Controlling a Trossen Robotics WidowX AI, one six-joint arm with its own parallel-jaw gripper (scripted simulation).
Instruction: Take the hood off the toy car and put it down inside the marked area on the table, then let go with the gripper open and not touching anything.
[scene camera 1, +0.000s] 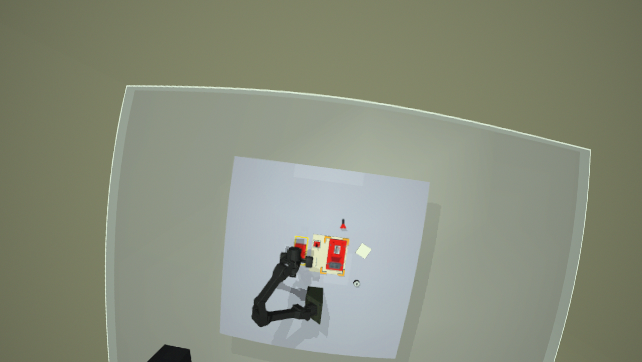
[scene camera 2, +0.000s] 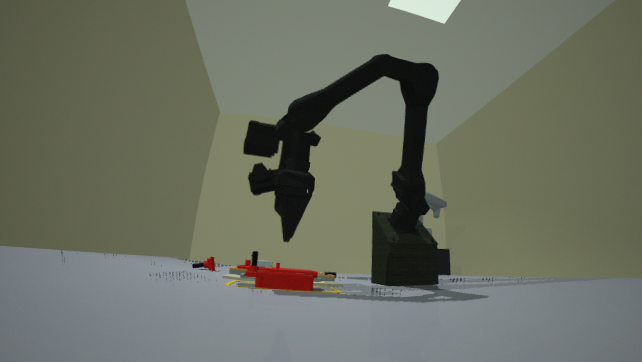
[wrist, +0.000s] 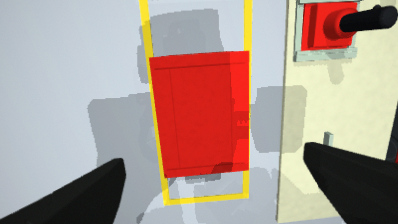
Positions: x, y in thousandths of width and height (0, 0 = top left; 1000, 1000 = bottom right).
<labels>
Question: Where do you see a red hood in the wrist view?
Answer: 506, 444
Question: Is my gripper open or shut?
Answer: Open.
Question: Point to my gripper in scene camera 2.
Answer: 448, 664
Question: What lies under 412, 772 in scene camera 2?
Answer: A red hood.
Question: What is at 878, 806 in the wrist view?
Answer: My gripper.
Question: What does my gripper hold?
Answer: Nothing.
</labels>
